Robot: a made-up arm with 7 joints.
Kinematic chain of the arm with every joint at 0, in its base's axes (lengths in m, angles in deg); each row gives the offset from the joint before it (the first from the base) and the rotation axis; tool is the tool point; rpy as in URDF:
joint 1: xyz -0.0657 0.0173 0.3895 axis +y
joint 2: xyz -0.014 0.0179 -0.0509 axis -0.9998 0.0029 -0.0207
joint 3: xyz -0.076 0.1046 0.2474 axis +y
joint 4: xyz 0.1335 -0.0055 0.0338 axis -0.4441 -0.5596 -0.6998
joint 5: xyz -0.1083 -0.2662 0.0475 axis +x
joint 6: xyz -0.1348 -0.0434 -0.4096 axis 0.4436 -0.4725 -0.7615
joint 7: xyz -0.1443 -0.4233 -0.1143 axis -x
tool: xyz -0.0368 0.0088 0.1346 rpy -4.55 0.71 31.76
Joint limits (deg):
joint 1: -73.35..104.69
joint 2: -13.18..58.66
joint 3: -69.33..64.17
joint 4: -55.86..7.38
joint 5: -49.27..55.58
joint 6: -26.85..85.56
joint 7: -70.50..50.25
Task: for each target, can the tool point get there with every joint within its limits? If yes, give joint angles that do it. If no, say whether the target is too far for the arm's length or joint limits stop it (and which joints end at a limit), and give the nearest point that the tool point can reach.
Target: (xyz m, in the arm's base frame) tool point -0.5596 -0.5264 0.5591
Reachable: yes | joints -46.73 48.52 -55.95 -0.26 -27.49 7.27 -7.57
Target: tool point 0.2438 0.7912 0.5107
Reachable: no: joint limits stop it (at a limit: joint 1, joint 2, joint 3, joint 5, joint 6) | nearest point 0.2602 0.7521 0.5382 | short by 0.051 m
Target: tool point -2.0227 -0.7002 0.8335
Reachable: no: too far | nearest point -1.1511 -0.3820 0.6357 | short by 0.949 m
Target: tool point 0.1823 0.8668 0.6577
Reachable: no: joint limits stop it (at a limit: joint 2, joint 3, joint 5, joint 6) | nearest point 0.2103 0.8378 0.6880 | short by 0.050 m
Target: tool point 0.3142 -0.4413 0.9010
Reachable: yes | joints 46.54 45.17 35.80 -30.75 -37.47 -4.69 14.28
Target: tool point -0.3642 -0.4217 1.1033
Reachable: yes | joints 32.42 25.27 53.14 -25.64 -8.03 33.49 3.66
